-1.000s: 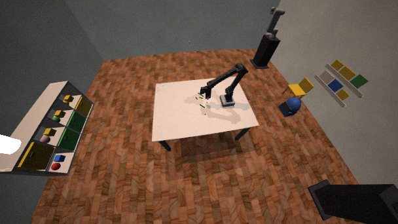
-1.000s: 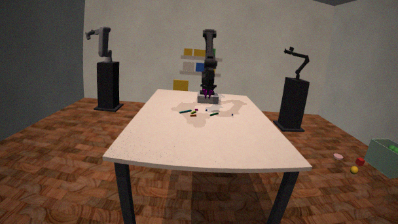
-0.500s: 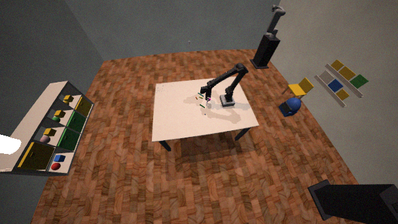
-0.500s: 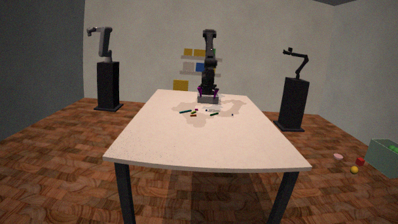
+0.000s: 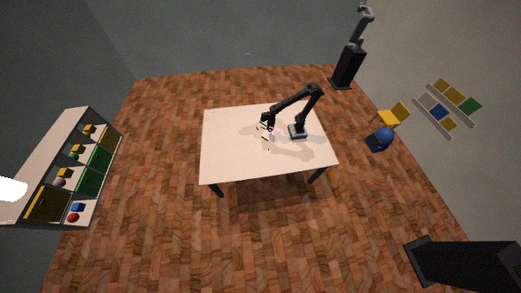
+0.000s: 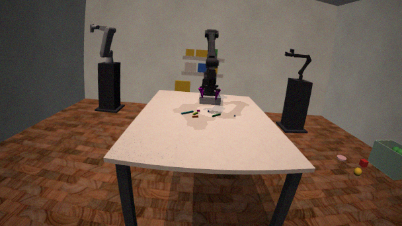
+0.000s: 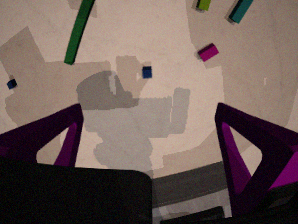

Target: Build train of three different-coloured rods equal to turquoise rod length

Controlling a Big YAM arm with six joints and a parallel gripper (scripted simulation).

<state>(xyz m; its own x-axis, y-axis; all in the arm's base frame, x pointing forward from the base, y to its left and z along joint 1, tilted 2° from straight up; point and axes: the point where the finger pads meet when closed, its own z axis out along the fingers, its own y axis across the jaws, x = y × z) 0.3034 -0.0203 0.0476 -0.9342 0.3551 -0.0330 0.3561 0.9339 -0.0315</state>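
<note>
The orange rod is 120 mm ahead of my hand, 90 mm to the right of it and 100 mm below it. The rest, counted from my hand: magenta rod (10 mm behind, 60 mm to the right, 100 mm below); then lime rod (60 mm ahead, 90 mm to the right, 100 mm below); then green rod (60 mm ahead, 60 mm to the left, 100 mm below).
</note>
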